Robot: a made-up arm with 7 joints. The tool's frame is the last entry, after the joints. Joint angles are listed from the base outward. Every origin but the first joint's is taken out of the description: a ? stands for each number. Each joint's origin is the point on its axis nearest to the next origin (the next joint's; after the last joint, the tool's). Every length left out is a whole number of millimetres.
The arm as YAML. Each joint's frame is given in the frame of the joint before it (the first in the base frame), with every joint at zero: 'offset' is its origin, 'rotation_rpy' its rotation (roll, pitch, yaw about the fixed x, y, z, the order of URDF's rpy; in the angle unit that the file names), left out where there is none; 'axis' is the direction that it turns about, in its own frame. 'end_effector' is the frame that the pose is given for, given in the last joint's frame.
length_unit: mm
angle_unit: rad
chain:
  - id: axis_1
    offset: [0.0, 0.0, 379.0]
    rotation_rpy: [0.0, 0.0, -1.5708]
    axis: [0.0, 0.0, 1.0]
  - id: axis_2
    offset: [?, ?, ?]
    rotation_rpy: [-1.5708, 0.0, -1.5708]
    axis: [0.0, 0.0, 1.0]
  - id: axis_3
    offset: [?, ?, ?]
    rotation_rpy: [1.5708, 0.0, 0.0]
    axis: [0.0, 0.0, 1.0]
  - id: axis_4
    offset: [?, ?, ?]
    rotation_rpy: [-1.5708, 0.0, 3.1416]
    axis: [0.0, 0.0, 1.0]
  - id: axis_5
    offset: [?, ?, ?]
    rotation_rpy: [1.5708, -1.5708, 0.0]
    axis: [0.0, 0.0, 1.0]
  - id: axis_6
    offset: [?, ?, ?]
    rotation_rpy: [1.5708, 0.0, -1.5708]
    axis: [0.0, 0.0, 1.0]
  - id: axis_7
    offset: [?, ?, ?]
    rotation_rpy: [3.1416, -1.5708, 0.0]
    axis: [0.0, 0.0, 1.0]
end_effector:
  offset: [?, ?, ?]
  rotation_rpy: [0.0, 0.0, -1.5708]
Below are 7 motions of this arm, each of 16 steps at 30 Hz.
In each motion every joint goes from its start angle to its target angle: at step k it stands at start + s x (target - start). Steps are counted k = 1, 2, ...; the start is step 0. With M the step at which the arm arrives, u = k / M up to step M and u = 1 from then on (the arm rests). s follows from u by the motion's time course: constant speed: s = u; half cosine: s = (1 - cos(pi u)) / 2; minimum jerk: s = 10 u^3 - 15 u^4 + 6 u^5.
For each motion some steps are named. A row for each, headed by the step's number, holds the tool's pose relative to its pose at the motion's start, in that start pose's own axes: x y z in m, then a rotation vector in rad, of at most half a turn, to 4 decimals.
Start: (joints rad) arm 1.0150 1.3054 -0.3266 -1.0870 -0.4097 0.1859 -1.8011
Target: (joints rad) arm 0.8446 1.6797 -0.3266 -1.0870 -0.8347 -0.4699 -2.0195
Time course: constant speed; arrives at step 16
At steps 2, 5, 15, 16:
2: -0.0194 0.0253 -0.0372 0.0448 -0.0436 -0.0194
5: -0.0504 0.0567 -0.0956 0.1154 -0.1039 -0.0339
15: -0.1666 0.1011 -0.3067 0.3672 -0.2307 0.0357
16: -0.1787 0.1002 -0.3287 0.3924 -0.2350 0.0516

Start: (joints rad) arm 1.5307 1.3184 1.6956 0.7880 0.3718 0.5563 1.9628
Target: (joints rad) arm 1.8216 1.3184 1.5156 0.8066 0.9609 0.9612 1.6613
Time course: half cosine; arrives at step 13
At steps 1, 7, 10, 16:
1: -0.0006 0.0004 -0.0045 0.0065 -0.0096 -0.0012
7: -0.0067 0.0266 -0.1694 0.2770 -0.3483 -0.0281
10: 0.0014 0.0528 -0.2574 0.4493 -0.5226 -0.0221
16: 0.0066 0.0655 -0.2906 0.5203 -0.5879 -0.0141

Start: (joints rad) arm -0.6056 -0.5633 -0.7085 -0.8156 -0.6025 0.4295 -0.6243
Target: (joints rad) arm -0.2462 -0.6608 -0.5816 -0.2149 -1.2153 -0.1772 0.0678
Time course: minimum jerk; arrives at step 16
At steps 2, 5, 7, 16:
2: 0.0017 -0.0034 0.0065 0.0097 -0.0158 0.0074
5: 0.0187 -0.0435 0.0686 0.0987 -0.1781 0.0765
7: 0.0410 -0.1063 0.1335 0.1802 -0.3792 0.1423
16: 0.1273 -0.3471 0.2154 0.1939 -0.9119 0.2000

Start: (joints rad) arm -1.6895 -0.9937 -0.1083 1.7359 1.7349 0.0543 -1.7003
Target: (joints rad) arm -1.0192 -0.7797 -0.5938 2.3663 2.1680 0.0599 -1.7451
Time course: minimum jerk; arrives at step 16
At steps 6, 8, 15, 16:
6: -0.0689 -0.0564 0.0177 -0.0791 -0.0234 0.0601
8: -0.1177 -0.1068 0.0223 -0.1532 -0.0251 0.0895
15: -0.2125 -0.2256 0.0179 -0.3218 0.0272 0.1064
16: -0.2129 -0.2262 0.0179 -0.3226 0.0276 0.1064

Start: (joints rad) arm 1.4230 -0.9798 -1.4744 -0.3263 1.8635 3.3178 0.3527
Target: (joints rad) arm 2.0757 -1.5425 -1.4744 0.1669 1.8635 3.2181 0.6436
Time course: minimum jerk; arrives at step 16
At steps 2, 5, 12, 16:
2: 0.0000 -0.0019 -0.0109 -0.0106 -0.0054 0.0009
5: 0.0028 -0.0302 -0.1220 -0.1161 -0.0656 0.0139
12: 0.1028 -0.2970 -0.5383 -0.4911 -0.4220 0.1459
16: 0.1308 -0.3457 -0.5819 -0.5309 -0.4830 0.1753

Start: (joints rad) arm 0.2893 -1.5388 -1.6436 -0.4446 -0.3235 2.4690 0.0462
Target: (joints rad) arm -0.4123 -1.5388 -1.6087 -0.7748 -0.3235 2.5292 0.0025
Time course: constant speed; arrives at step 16
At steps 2, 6, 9, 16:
2: -0.0173 -0.0227 -0.0588 0.0072 -0.0351 0.0122
6: -0.0372 -0.0652 -0.1787 0.0208 -0.1055 0.0357
9: -0.0393 -0.0940 -0.2689 0.0306 -0.1588 0.0524
16: -0.0033 -0.1494 -0.4726 0.0531 -0.2840 0.0881

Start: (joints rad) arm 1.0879 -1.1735 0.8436 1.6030 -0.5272 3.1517 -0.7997
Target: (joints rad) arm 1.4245 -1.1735 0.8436 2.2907 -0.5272 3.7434 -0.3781
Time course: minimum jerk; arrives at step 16
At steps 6, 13, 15, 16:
6: 0.0273 -0.0972 -0.0871 0.0629 0.0008 0.2725
13: 0.1520 -0.2002 -0.3155 0.1750 -0.1029 0.9159
15: 0.1621 -0.1998 -0.3299 0.1801 -0.1154 0.9577
16: 0.1626 -0.1998 -0.3306 0.1804 -0.1160 0.9597

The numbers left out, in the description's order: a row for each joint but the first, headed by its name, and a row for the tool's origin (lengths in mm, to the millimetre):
axis_2: 88.0 0.0 0.0
axis_3: 0.0 -563.0 0.0
axis_4: -25.0 -77.0 0.0
axis_5: -31.0 -570.0 0.0
axis_6: -156.0 0.0 0.0
axis_7: 23.0 173.0 0.0
tool: 0.0 0.0 0.0

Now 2 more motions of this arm.
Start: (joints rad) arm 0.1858 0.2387 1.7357 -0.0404 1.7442 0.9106 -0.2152
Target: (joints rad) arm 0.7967 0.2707 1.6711 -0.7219 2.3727 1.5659 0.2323
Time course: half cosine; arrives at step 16
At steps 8, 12, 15, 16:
8: -0.0064 -0.2859 0.0105 0.6082 0.2734 0.5303
12: -0.0003 -0.4778 -0.0626 1.0263 0.3167 0.9804
15: 0.0034 -0.5458 -0.1082 1.1808 0.2940 1.1613
16: 0.0037 -0.5504 -0.1118 1.1914 0.2915 1.1741

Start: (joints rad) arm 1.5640 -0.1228 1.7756 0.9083 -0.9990 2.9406 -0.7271
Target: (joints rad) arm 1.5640 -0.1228 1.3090 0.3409 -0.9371 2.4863 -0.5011
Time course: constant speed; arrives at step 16
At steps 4, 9, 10, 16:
4: -0.0178 0.0598 0.0234 0.0836 -0.0710 -0.1202
9: -0.0209 0.1307 0.0627 0.1639 -0.1564 -0.2694
10: -0.0189 0.1439 0.0719 0.1767 -0.1726 -0.2989
16: 0.0099 0.2118 0.1346 0.2303 -0.2588 -0.4731

